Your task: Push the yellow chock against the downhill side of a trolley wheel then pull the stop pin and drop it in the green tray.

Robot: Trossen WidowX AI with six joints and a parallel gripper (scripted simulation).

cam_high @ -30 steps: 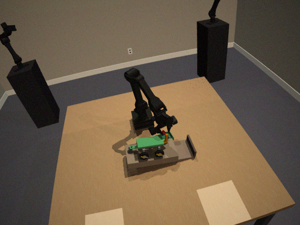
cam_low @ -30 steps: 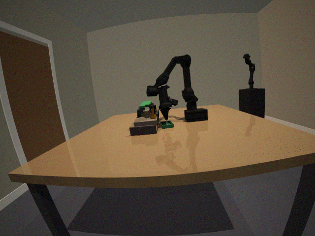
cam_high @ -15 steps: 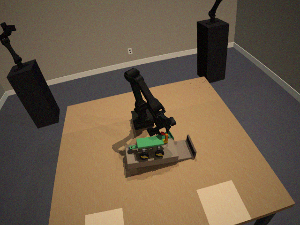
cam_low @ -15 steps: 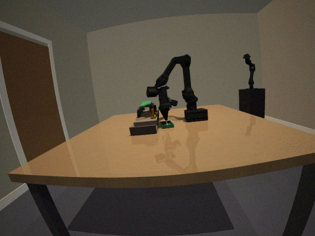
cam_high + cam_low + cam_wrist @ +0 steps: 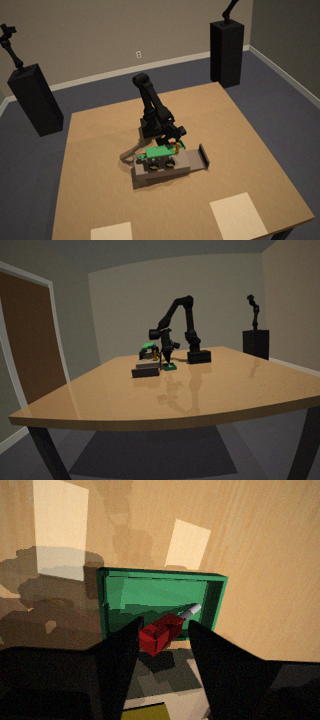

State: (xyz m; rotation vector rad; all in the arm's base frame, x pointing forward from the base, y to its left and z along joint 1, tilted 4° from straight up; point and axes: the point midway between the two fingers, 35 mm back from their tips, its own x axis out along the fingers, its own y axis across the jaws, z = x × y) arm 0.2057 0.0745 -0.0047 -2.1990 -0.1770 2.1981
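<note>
Right now the red-headed stop pin is 1 cm to the left of my gripper tip. From my gripper tip the other things lie so: yellow chock: 8 cm ahead, 5 cm above, 2 cm to the right; then ramp: 12 cm to the right, 12 cm ahead, 1 cm above; then green tray: 4 cm below.
</note>
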